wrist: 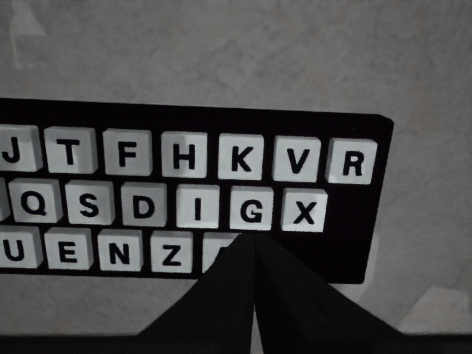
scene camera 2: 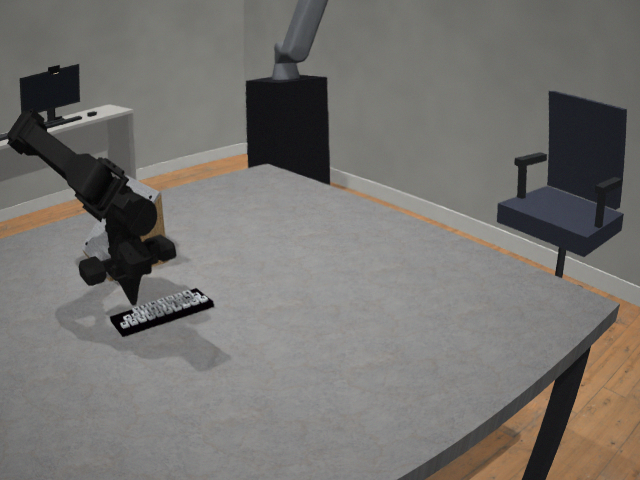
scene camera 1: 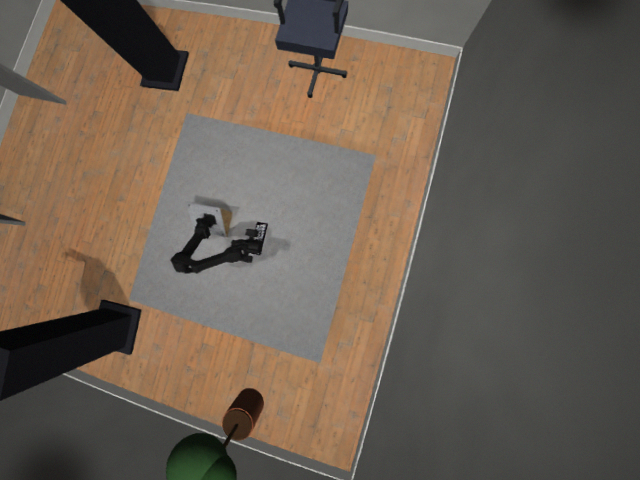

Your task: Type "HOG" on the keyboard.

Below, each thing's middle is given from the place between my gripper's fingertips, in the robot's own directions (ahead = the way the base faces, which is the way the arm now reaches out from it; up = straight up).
Right now the black keyboard (scene camera 2: pixel 186 303) is 50 mm to the left of my hand and 30 mm below it.
